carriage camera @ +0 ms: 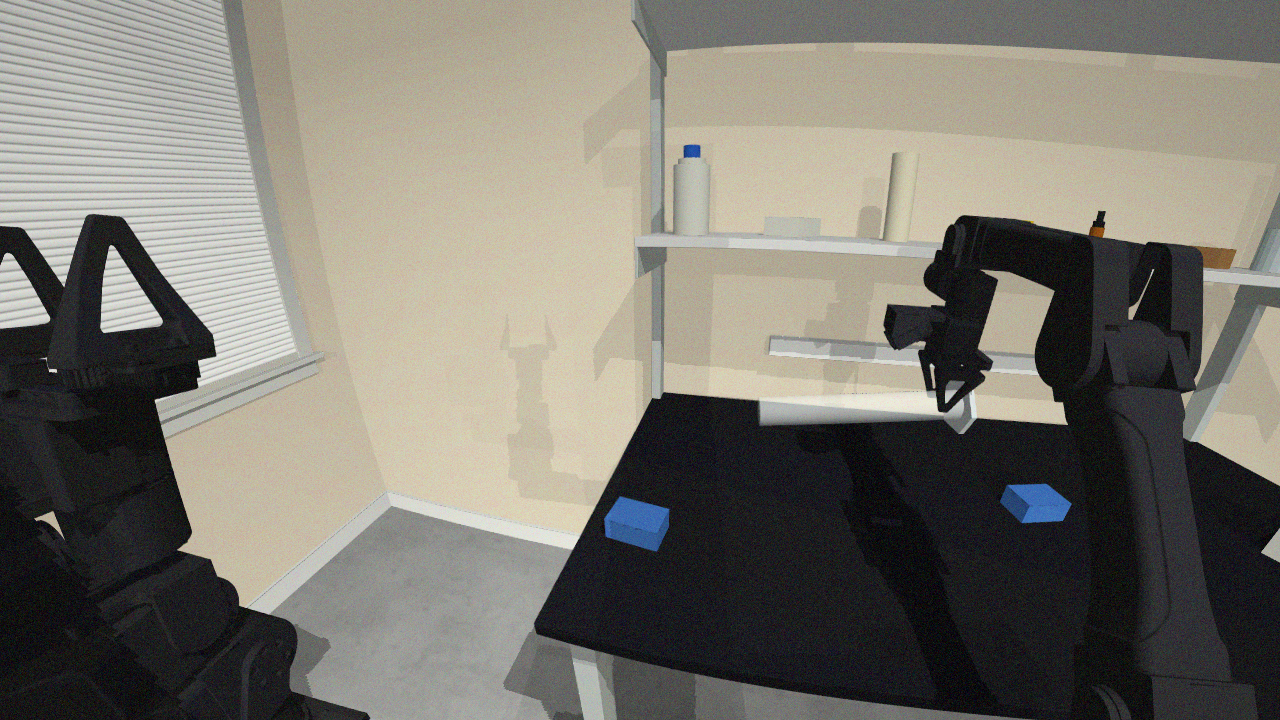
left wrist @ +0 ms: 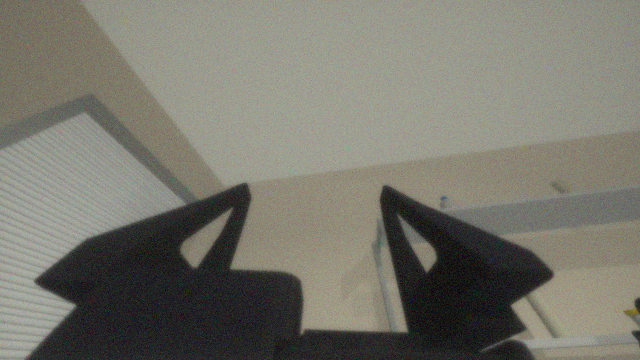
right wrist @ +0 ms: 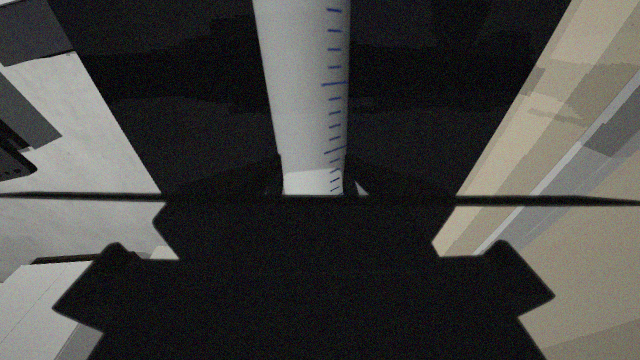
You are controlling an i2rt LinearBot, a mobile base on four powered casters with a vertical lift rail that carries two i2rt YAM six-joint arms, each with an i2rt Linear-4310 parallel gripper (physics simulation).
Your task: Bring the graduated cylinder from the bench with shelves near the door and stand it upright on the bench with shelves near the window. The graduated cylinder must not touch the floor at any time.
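Frame: origin at the left arm's base, x back, y right, z up, level; centimetres.
Where they show: left gripper, fingertip midpoint: (carriage camera: 51,221) (left wrist: 314,191); right gripper, fingertip midpoint: (carriage camera: 937,404) (right wrist: 313,161).
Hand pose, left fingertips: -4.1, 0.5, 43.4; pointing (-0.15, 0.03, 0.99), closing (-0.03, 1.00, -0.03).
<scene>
After its pixels a point has its place, as x, y, z.
The graduated cylinder (carriage camera: 836,411) @(-43.4, 58.9, 13.7) (right wrist: 310,90) @(-44.5, 70.7, 16.4) is whitish with blue marks and lies roughly level in the air, a little above the black bench top (carriage camera: 760,573) @(-32.3, 47.8, -8.1). Its open end points left and its angular foot is at the right in the carriage view. My right gripper (carriage camera: 945,404) @(-44.0, 75.7, 14.7) (right wrist: 313,161) @(-44.0, 75.7, 14.7) is shut on the cylinder close to its foot; its fingertips are partly hidden in the right wrist view. My left gripper (carriage camera: 58,223) @(-4.1, 0.5, 43.4) (left wrist: 314,191) @(-4.1, 0.5, 43.4) is open and empty, raised at the far left of the carriage view, away from the bench.
Blue blocks (carriage camera: 636,522) @(-38.1, 28.7, -4.1) (carriage camera: 1035,503) @(-42.0, 100.3, -4.1) lie on the bench. Above its back edge, a shelf (carriage camera: 742,242) @(-63.1, 45.9, 36.8) holds a white bottle (carriage camera: 691,197) @(-72.4, 37.0, 45.0), a cream tube (carriage camera: 900,197) @(-73.3, 79.8, 46.5) and small items. A rail (carriage camera: 841,349) @(-84.9, 76.7, 9.9) is on the wall behind. A window with blinds (carriage camera: 116,134) @(-66.6, -108.2, 72.3) is at left.
</scene>
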